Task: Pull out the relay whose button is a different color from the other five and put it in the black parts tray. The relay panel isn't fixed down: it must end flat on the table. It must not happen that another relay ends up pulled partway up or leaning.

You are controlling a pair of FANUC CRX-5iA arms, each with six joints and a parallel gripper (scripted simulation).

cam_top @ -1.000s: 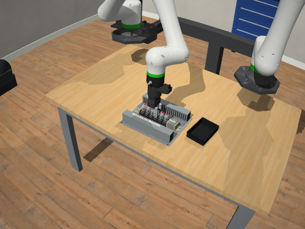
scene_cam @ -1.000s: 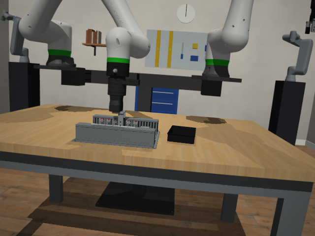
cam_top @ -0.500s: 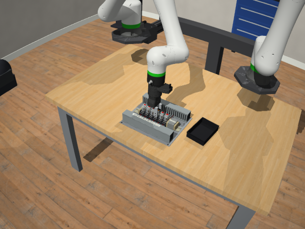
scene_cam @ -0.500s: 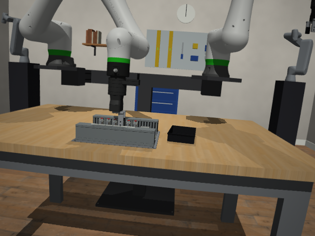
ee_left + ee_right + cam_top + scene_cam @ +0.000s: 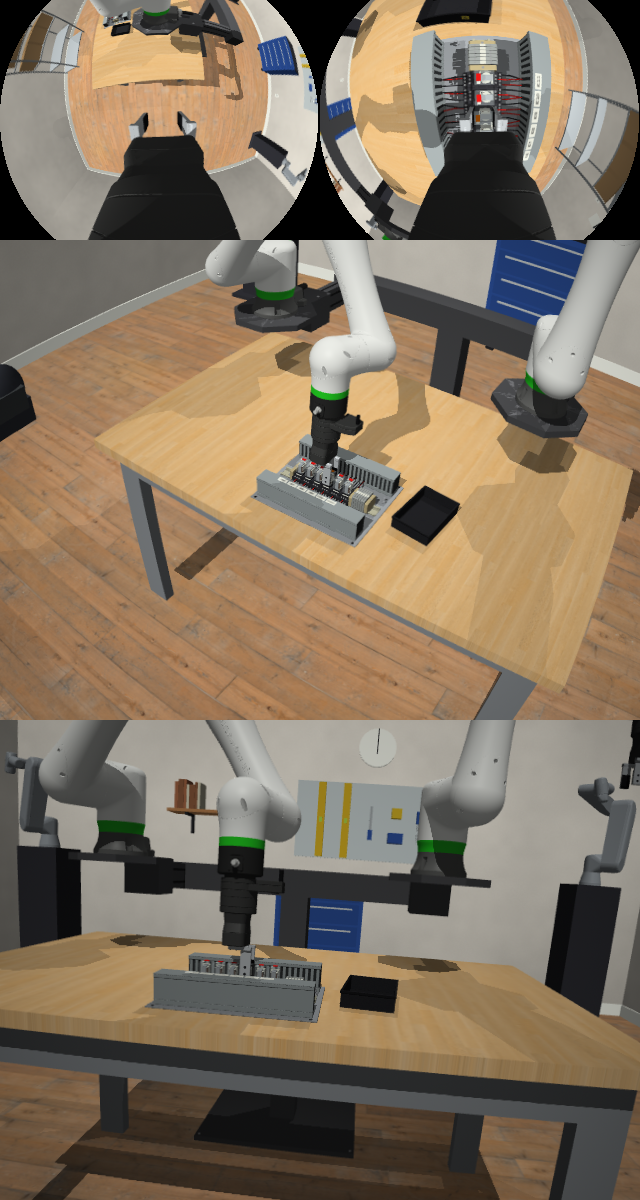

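Right now my right hand is 3 cm above the grey relay panel. From my right hand the other things lie so: black parts tray 26 cm to the left, 6 cm behind, 4 cm below.
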